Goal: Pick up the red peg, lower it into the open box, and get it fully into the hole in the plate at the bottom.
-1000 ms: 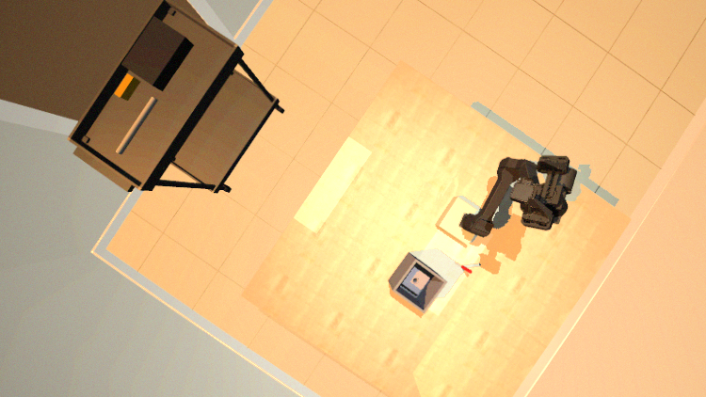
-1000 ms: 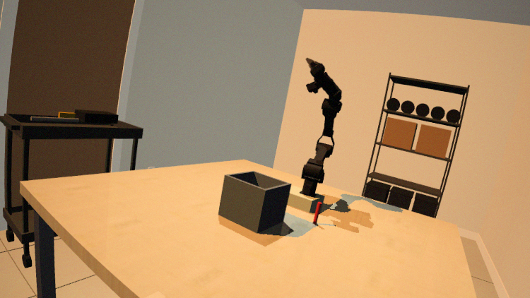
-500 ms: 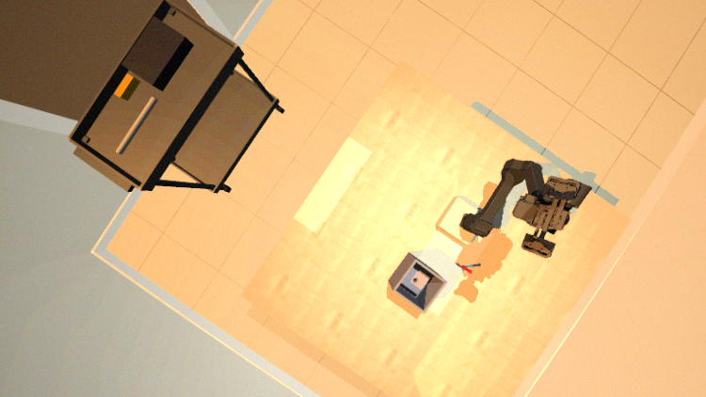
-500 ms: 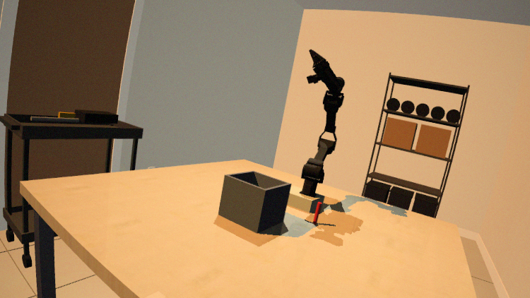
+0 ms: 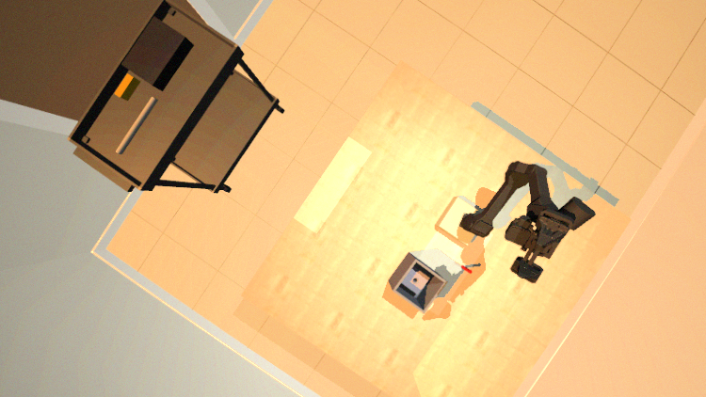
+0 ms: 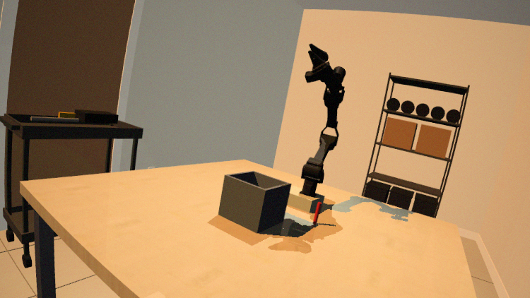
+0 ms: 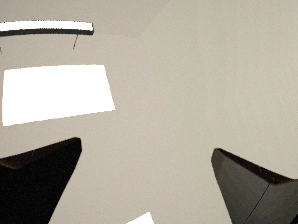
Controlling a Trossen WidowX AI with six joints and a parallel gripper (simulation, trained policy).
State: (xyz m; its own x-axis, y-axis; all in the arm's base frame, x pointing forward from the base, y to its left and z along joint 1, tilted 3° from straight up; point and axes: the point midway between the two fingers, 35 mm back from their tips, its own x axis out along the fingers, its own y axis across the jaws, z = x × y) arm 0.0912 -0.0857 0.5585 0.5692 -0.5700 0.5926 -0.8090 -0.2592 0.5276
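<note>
My gripper tip is 59 cm above the red peg, 18 cm to the right of it and 11 cm short of it. Also, from my gripper tip: grey plate 59 cm below, 24 cm ahead, 1 cm to the right.
</note>
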